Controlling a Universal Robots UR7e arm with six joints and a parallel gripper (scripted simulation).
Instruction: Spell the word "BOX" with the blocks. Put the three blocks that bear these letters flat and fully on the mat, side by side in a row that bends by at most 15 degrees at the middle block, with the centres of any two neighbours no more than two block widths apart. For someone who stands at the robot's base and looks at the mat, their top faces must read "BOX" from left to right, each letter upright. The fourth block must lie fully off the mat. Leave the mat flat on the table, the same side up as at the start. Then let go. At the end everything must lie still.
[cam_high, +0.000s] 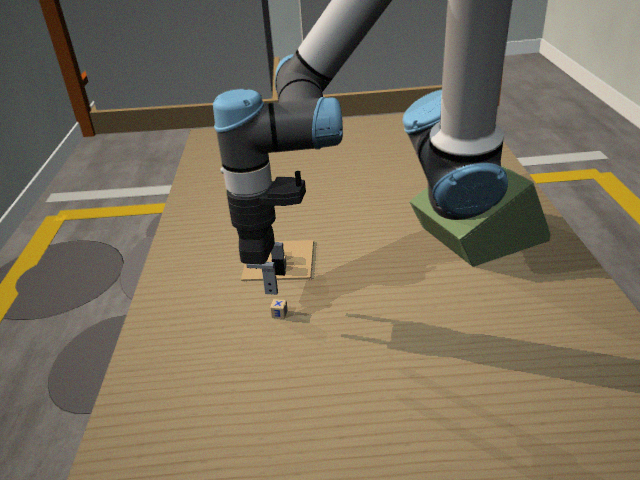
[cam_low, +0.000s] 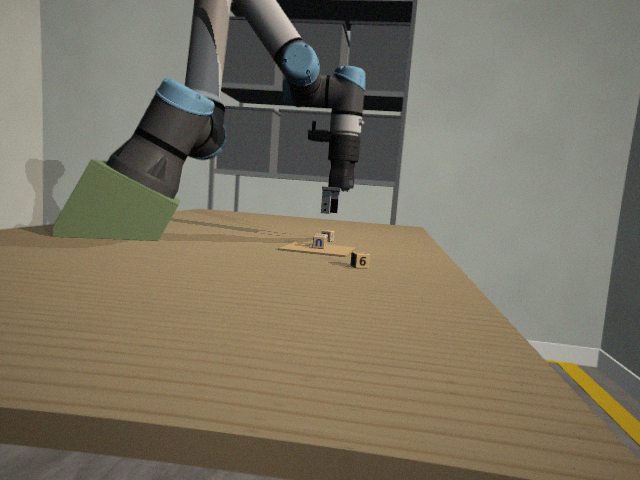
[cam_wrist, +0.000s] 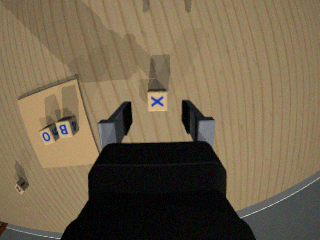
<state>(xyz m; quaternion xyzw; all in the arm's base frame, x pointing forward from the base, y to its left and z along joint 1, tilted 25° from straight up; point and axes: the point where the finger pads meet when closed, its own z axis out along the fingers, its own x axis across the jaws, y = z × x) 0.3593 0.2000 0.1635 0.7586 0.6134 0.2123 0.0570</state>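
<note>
Right now the X block is 70 mm below my hand. Also, from my hand: B block: 140 mm to the right, 70 mm below, 10 mm ahead; O block: 180 mm to the right, 70 mm below, 10 mm ahead; mat: 180 mm to the right, 90 mm below, 10 mm ahead.
</note>
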